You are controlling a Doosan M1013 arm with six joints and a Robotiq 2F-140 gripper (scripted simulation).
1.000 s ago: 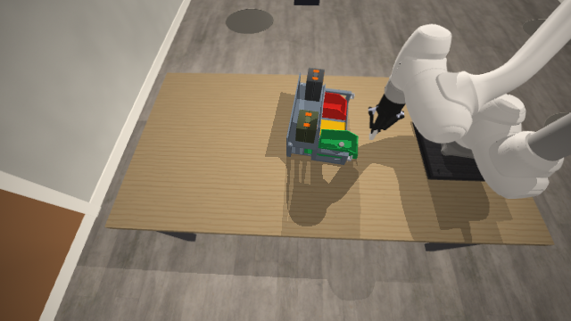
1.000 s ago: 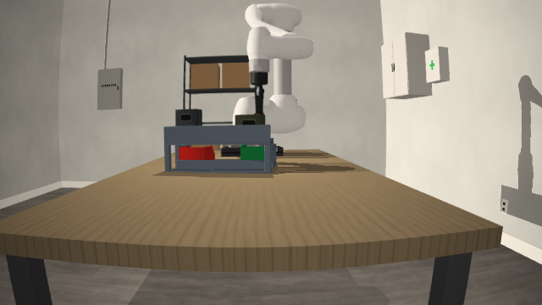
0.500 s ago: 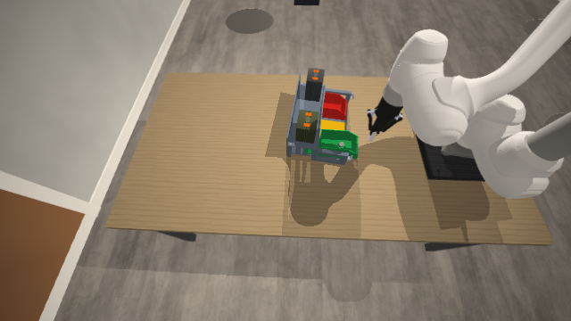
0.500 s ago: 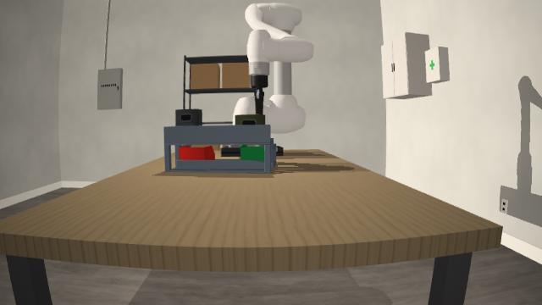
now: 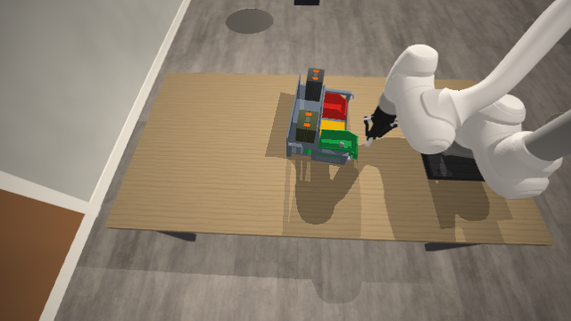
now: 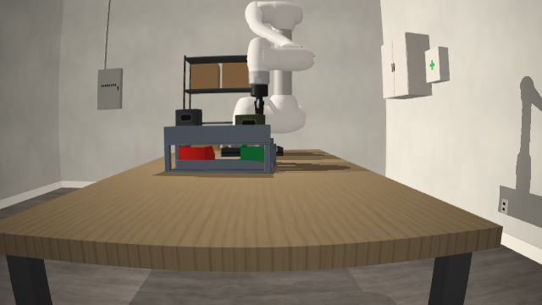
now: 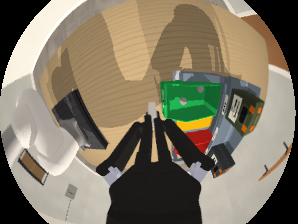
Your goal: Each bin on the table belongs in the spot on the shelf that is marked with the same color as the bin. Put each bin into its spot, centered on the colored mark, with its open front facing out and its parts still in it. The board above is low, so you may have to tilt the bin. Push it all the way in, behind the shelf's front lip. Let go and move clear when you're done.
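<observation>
The green bin is 120 mm ahead of my hand and 60 mm below it. The rest, counted from my hand: red bin: 170 mm ahead, 230 mm to the right, 80 mm below.
</observation>
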